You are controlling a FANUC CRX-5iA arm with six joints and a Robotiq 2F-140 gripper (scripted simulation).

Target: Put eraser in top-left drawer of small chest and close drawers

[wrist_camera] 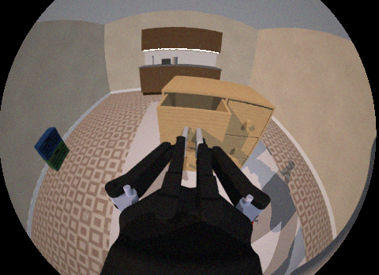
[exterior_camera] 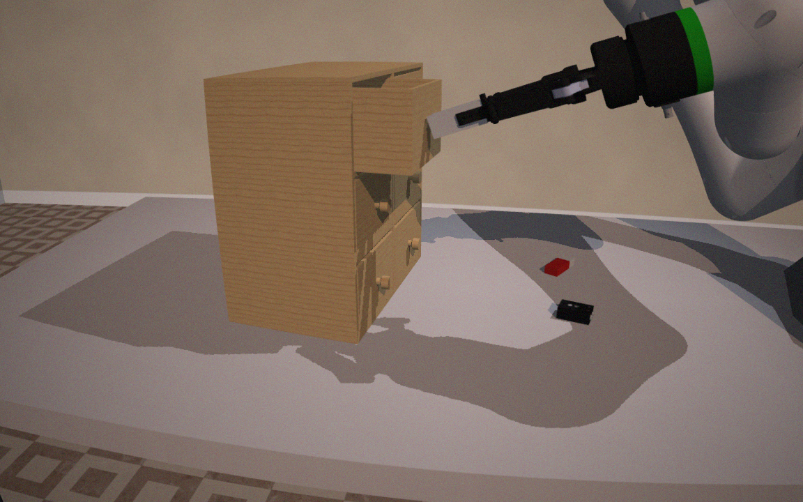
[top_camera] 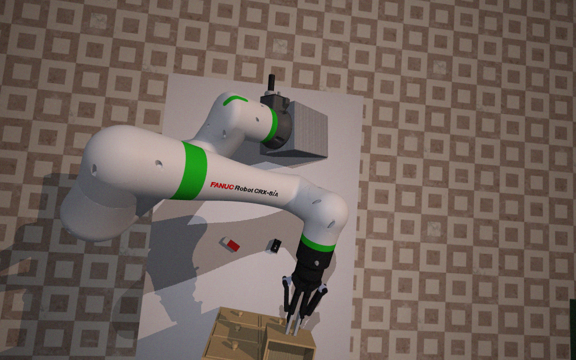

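My gripper is now 270 mm above the eraser, 220 mm to the left of it and 170 mm past it. Also, from my hand: small black block: 260 mm below, 180 mm behind, 40 mm to the right.
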